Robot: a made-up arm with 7 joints.
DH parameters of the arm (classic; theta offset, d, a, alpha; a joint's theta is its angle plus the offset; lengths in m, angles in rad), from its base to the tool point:
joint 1: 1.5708 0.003 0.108 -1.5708
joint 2: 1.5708 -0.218 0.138 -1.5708
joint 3: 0 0.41 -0.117 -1.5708
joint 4: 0 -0.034 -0.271 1.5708
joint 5: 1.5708 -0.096 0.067 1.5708
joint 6: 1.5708 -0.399 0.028 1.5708
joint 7: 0 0.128 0.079 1.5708
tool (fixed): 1.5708 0.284 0 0
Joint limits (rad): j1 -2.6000..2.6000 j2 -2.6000..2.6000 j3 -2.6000..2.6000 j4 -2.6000..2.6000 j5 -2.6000..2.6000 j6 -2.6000..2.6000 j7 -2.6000..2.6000
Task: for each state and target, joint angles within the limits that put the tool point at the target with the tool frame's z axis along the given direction. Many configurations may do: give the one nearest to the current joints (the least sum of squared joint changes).
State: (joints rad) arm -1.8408 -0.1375 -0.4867 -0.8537 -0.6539 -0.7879 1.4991
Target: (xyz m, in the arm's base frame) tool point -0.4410 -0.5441 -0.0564 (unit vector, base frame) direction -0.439 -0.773 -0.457
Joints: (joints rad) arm -1.8307 -1.1004 0.3194 -0.3950 -0.8217 -1.1801 1.2768
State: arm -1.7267 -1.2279 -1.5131 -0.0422 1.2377 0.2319 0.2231
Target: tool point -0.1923 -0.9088 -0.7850 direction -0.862 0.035 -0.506
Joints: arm -1.7169 -1.4261 -2.0049 0.3328 1.0511 0.5289 0.8879
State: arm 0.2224 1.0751 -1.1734 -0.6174 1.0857 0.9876 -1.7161
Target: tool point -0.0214 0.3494 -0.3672 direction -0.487 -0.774 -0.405
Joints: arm 0.7655 1.1573 -1.5095 -1.2880 0.7515 0.2456 -1.7707
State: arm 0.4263 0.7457 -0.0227 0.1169 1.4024 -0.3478 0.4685
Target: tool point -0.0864 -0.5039 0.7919 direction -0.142 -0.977 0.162
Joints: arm 0.6931 0.7429 0.0812 0.6013 1.4474 -0.0357 0.6983
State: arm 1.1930 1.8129 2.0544 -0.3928 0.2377 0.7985 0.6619
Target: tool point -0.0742 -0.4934 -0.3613 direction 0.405 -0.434 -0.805
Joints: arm 1.5822 2.3489 1.2690 -0.7779 -0.0112 0.4583 -0.2896
